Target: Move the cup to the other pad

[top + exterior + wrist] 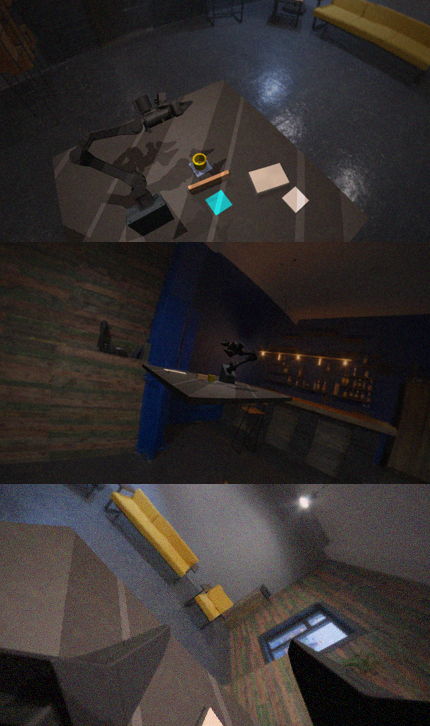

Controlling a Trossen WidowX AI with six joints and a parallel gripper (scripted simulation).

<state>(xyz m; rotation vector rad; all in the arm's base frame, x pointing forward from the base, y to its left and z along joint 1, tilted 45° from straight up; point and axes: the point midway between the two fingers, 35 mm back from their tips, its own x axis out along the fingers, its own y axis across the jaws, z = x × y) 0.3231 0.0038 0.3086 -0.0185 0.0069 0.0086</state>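
Right now my gripper tip is 330 mm above the yellow cup, 110 mm to the left of it and 40 mm past it. The rest, counted from my gripper tip: green marble (350 mm below, 120 mm to the right, 20 mm behind); then blue marble (340 mm below, 100 mm to the right, 30 mm behind); then lilac pad (370 mm below, 110 mm to the right, 30 mm behind).
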